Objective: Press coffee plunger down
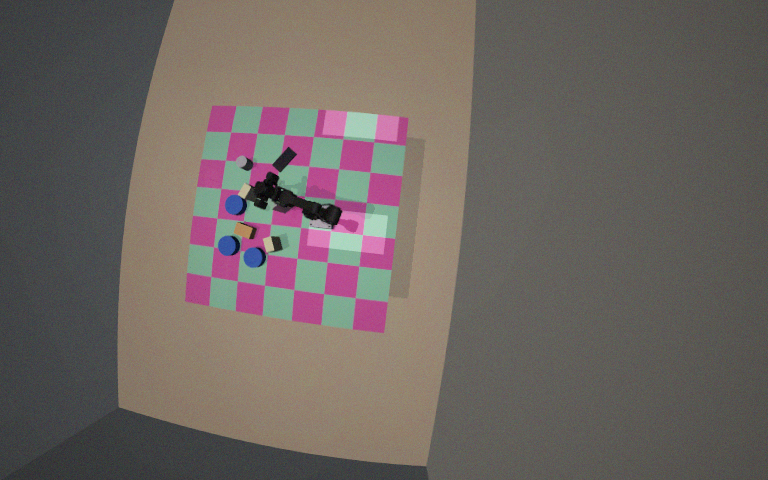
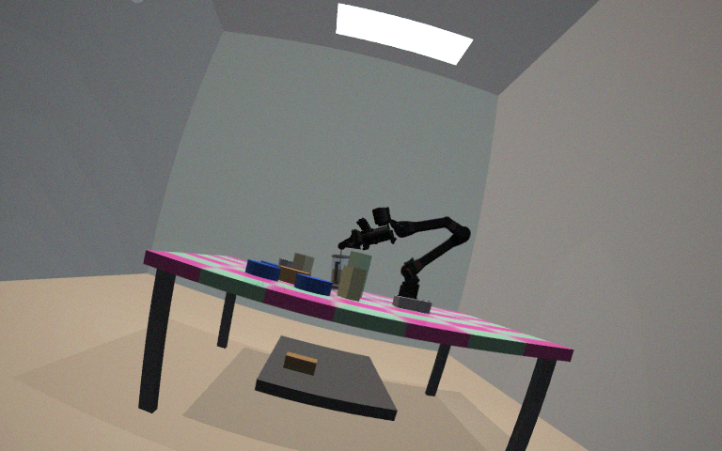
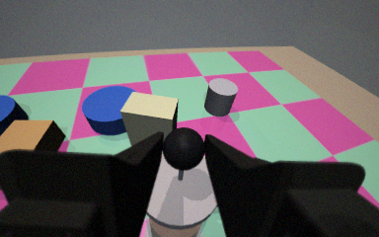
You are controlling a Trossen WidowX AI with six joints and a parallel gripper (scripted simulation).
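The coffee press is 90 mm below my gripper tip and 20 mm behind it. Also, from my gripper tip: dark platform (510 mm below, 150 mm to the left, 30 mm behind); grey cylinder (200 mm to the right, 170 mm ahead, 150 mm below); flat black slab (210 mm to the right, 180 mm below, 70 mm behind).
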